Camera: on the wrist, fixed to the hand. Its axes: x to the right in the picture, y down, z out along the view.
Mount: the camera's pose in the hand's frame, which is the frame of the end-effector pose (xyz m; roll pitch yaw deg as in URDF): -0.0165 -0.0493 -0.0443 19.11 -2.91 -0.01
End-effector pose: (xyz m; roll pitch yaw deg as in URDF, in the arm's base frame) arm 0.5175 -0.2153 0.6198 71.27 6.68 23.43
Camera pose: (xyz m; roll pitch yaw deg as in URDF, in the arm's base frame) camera 0.4856 -0.2007 0.5612 90.08 5.75 20.66
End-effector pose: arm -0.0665 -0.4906 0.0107 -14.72 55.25 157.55
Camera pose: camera -0.0123 -0.4492 0.0070 5.36 52.43 158.75
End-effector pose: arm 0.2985 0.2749 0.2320 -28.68 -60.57 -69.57
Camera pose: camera 0.2398 0.2476 0.2102 -12.27 -63.10 -66.50
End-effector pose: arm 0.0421 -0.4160 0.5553 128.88 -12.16 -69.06
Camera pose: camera 0.0982 -0.3796 0.5415 148.44 -10.32 -71.36
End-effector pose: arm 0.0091 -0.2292 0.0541 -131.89 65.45 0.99
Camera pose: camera 0.0625 -0.2283 0.0966 -107.62 67.29 6.62
